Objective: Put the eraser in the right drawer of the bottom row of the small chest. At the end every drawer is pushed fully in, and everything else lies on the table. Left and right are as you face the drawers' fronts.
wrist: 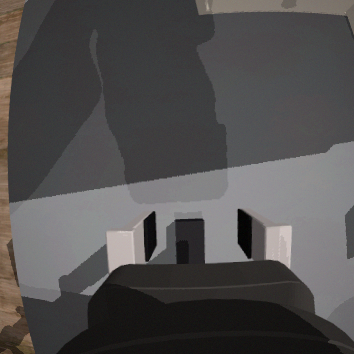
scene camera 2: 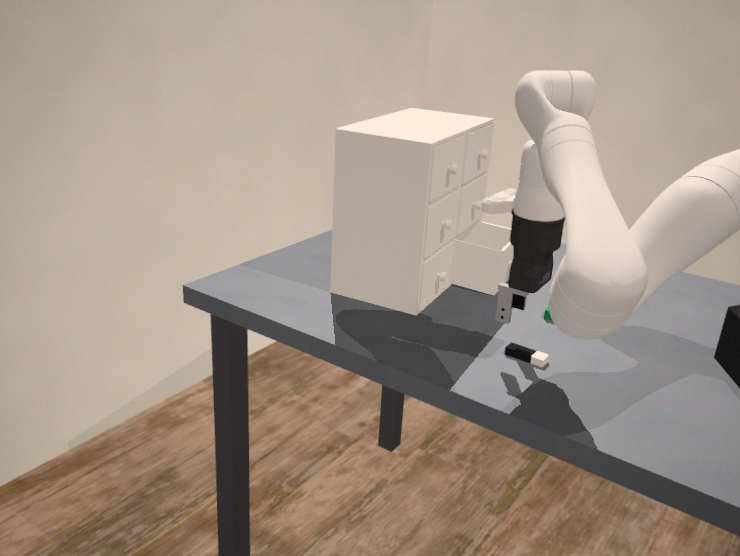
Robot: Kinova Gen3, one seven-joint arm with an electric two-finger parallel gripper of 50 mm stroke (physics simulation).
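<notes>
The eraser, with a black sleeve and a white end, lies flat on the table in front of the chest. In the wrist view its black part shows between the fingers and its white end is hidden by the gripper body. My gripper is open and empty, pointing down above the table, higher than the eraser. The small white chest stands at the back. Its bottom right drawer is pulled out, partly hidden behind the gripper. The other drawers look shut.
A green object shows partly behind the arm, on the table. A black object is cut off at the right edge of the scene view. The table's front edge runs near the eraser. The arm reaches in from the right.
</notes>
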